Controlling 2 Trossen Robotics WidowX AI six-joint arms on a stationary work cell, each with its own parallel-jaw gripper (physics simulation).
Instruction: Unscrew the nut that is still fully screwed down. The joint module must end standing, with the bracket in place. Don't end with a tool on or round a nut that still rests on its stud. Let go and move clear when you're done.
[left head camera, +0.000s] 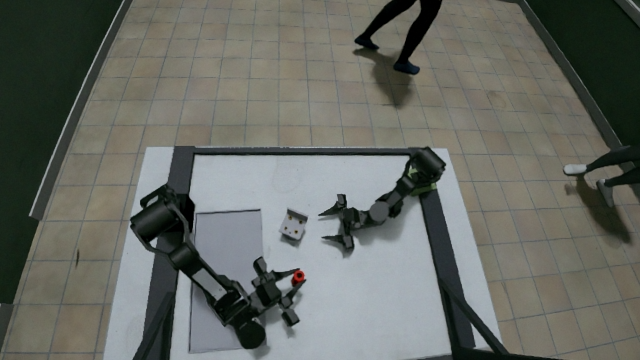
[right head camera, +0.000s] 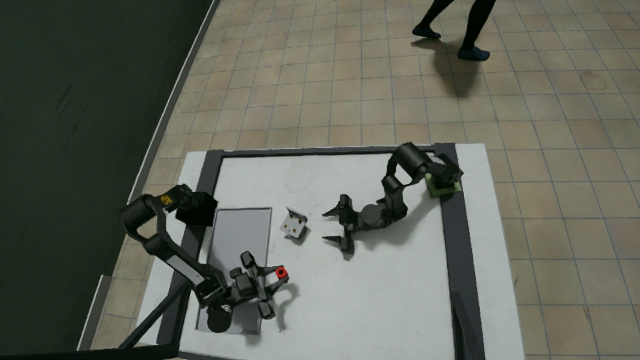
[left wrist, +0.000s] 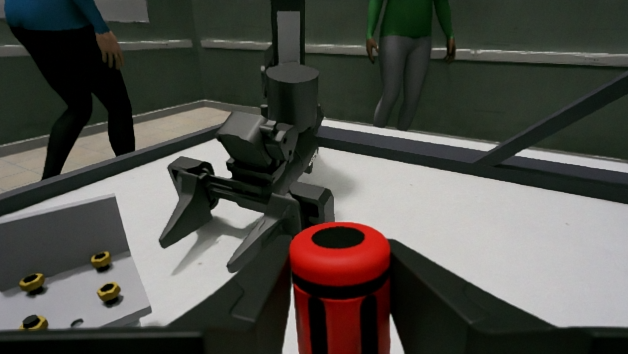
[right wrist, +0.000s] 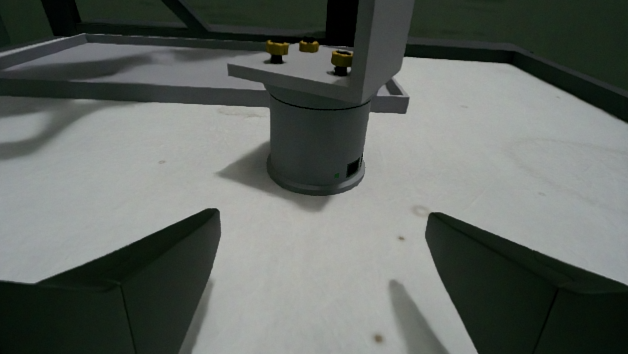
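Note:
My left gripper (left head camera: 300, 276) (right head camera: 286, 273) (left wrist: 336, 249) is shut on a red tool (left head camera: 298, 278) (right head camera: 281, 273) (left wrist: 341, 320) with black grooves and a dark hollow end; it is clear of the bracket. My right gripper (left head camera: 322, 226) (right head camera: 324, 227) (left wrist: 193, 257) (right wrist: 325, 222) is open and empty, facing the module. The grey joint module (right wrist: 317, 145) stands upright with the L-shaped bracket (left head camera: 293, 225) (right head camera: 294, 224) (left wrist: 65, 220) (right wrist: 382, 45) on top. Three brass nuts sit raised, one of them a raised nut (left wrist: 101, 260). The near-left nut (left wrist: 34, 322) looks lower, a dark stud tip showing through it.
A shallow grey tray (left head camera: 227, 225) (right head camera: 242, 225) (right wrist: 150, 92) lies at the left of the table, partly under my left arm. Dark rails (left head camera: 305, 151) (right head camera: 310, 151) edge the table. People stand beyond it.

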